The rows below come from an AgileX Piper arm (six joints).
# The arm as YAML. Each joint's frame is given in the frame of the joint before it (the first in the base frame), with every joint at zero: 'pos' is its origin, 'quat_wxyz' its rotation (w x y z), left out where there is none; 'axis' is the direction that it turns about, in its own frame. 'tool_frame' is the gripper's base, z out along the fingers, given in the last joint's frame.
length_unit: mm
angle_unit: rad
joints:
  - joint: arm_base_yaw
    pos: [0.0, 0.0, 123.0]
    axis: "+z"
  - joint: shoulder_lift
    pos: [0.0, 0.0, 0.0]
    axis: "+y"
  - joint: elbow
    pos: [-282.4, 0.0, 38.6]
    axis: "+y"
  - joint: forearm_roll
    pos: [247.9, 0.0, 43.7]
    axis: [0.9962, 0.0, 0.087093]
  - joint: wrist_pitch
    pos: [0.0, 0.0, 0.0]
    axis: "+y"
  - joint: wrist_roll
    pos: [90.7, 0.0, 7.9]
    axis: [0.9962, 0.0, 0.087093]
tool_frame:
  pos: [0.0, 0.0, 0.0]
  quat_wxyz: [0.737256, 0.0, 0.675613, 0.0]
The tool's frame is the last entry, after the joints.
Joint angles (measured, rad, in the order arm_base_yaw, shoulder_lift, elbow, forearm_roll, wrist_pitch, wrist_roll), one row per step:
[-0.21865, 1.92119, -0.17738, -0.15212, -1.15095, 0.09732]
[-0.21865, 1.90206, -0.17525, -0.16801, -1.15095, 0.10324]
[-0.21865, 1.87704, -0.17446, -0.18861, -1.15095, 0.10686]
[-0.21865, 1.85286, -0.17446, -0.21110, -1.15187, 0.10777]
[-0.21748, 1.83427, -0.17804, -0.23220, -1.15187, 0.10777]
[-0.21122, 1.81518, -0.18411, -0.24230, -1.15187, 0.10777]
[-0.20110, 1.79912, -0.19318, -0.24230, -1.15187, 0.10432]
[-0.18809, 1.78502, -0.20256, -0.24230, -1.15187, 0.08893]
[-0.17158, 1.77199, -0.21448, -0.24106, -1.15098, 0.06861]
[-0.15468, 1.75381, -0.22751, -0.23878, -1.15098, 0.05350]
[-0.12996, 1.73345, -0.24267, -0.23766, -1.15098, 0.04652]
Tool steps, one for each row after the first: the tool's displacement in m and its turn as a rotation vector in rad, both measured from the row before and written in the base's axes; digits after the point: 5 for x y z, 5 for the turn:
[0.00025, 0.00128, 0.00390, 0.00271, -0.01713, 0.01302]
[0.00075, 0.00156, 0.00526, -0.00090, -0.02402, 0.01891]
[0.00083, 0.00170, 0.00523, -0.00373, -0.02469, 0.02208]
[0.00153, 0.00167, 0.00433, -0.00460, -0.02169, 0.02227]
[0.00227, 0.00172, 0.00475, -0.00549, -0.02455, 0.01636]
[0.00305, 0.00161, 0.00453, -0.00835, -0.02470, 0.01140]
[0.00307, 0.00232, 0.00424, -0.01895, -0.02364, 0.01839]
[0.00369, 0.00297, 0.00436, -0.02358, -0.02471, 0.02191]
[0.00391, 0.00306, 0.00590, -0.01918, -0.03180, 0.01920]
[0.00434, 0.00506, 0.00690, -0.01157, -0.03575, 0.02550]

